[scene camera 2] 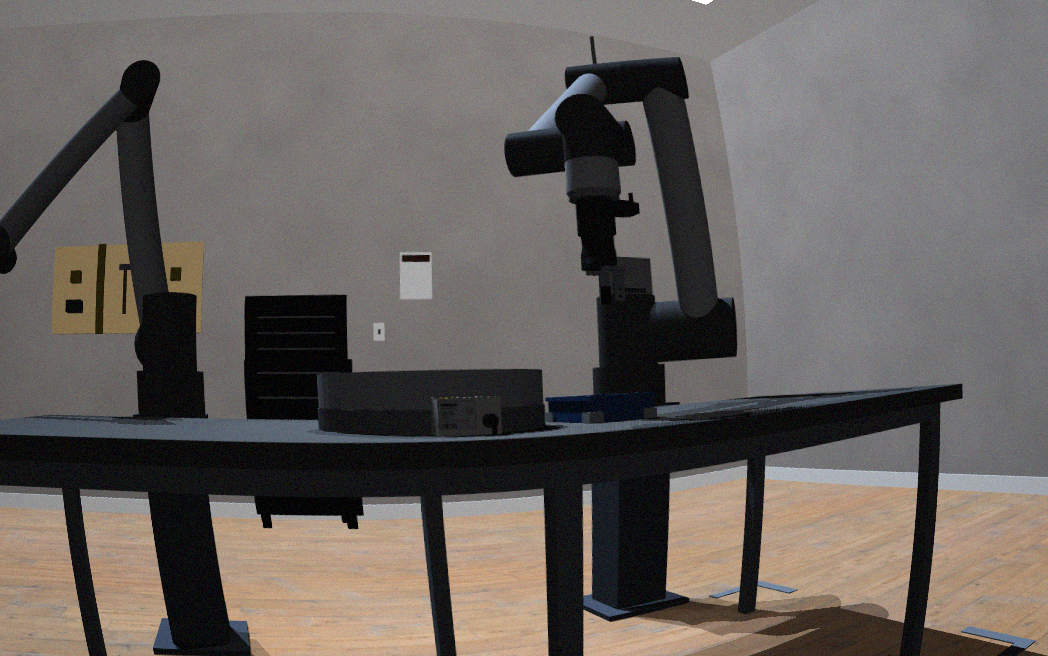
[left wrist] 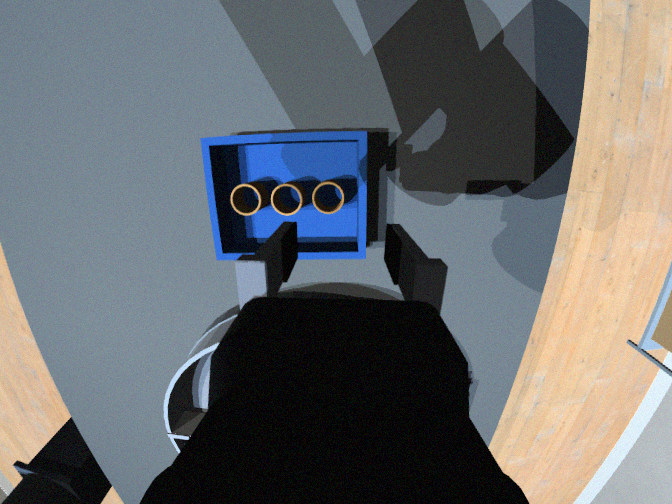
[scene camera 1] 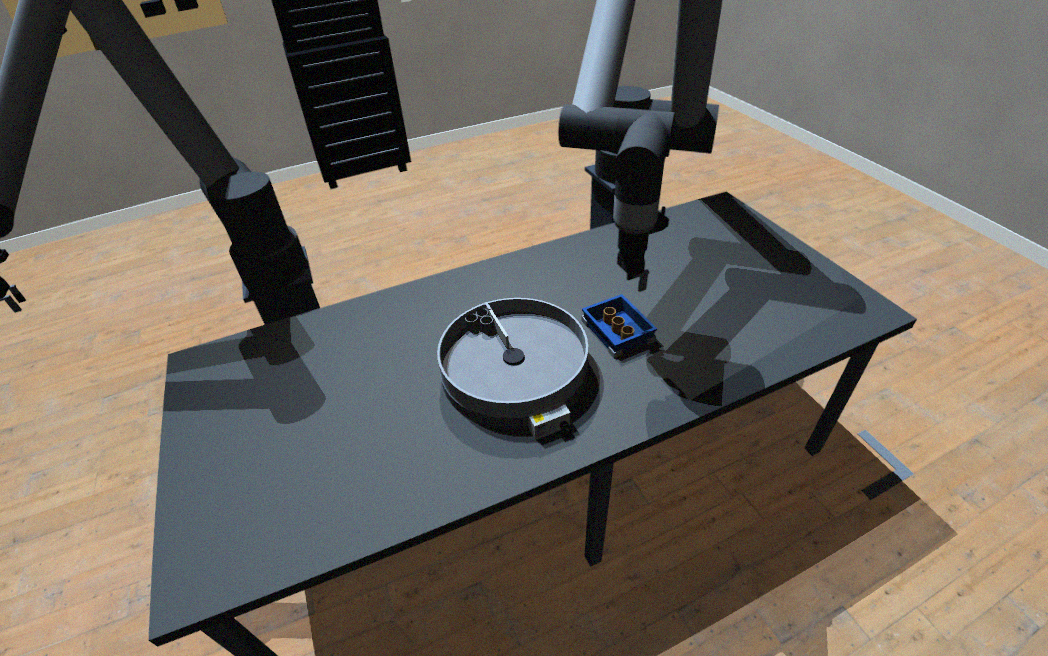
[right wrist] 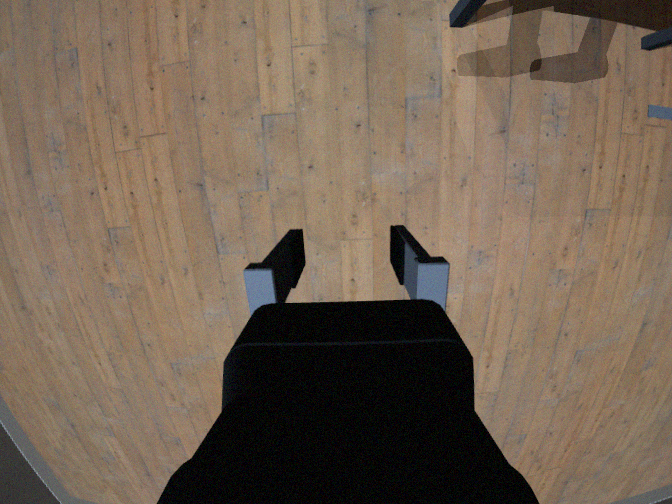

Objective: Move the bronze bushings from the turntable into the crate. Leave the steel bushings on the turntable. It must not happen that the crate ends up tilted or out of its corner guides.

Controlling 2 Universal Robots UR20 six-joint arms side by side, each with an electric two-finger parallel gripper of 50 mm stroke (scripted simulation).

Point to a blue crate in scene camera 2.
626, 406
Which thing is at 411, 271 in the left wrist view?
My left gripper.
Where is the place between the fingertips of my left gripper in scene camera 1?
At 636, 284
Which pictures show my left gripper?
Scene camera 2, the left wrist view and scene camera 1 only.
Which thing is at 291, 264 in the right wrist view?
My right gripper.
